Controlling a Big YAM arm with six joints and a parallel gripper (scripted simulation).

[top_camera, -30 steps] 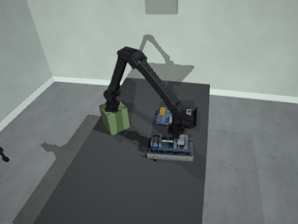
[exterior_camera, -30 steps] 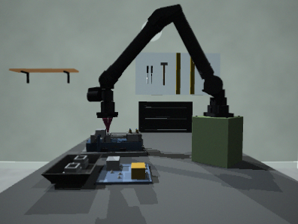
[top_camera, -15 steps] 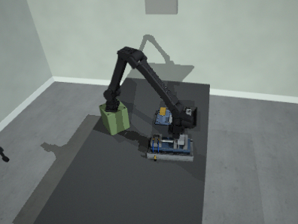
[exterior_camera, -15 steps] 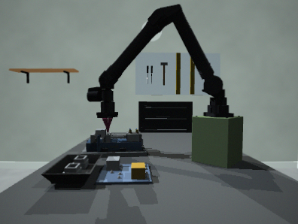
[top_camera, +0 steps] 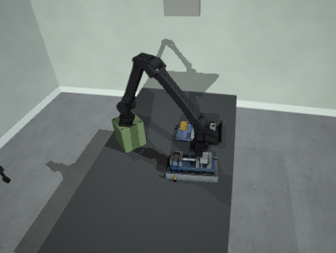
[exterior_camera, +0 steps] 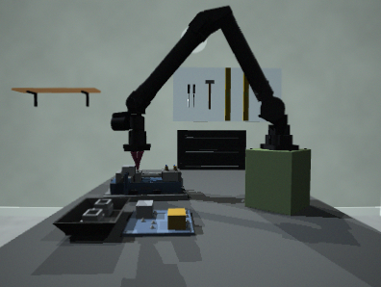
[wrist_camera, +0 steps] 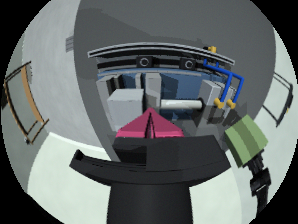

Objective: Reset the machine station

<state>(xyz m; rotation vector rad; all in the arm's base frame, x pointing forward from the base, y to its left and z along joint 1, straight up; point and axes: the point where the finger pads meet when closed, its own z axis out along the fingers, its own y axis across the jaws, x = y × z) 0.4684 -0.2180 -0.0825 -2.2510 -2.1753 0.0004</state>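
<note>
Now: the gray aluminum blank 3 cm ahead of my hand and 1 cm below it. Also, from my hand: vise (7 cm below, 3 cm behind); then yellow brass blank (39 cm to the left, 11 cm behind, 8 cm below).
</note>
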